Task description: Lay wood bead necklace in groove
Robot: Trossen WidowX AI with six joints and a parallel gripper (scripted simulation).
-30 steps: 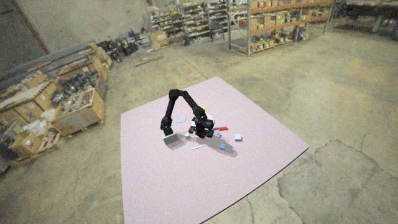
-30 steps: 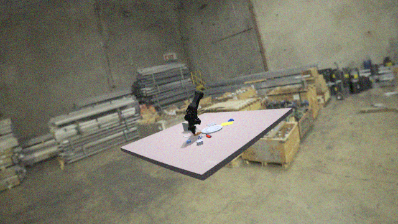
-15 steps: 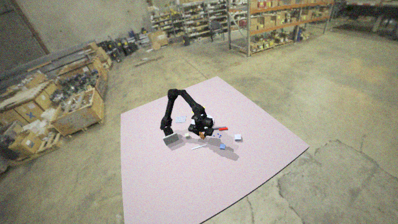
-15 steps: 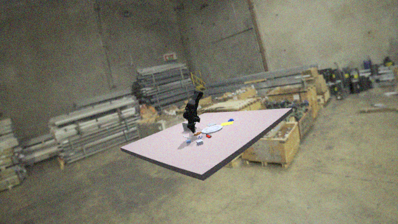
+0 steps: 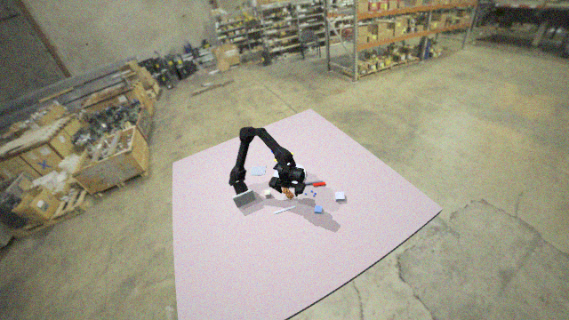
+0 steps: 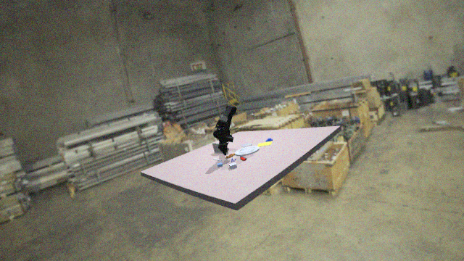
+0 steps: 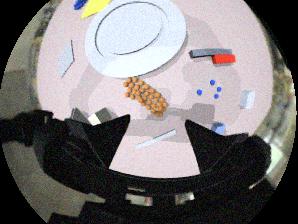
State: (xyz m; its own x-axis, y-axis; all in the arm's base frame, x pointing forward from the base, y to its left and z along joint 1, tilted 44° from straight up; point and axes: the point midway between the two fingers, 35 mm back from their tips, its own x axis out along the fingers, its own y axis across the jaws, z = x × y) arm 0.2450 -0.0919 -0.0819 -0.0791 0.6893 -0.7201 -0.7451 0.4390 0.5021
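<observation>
My gripper tip is now 60 mm to the left of the white stick, 50 mm past it and 30 mm above it. Also, from my gripper tip: cream cube: 110 mm behind, 70 mm to the left, 20 mm below; then red-handled tool: 180 mm ahead, 30 mm below, 20 mm to the left; then blue block: 140 mm to the right, 110 mm ahead, 30 mm below.
</observation>
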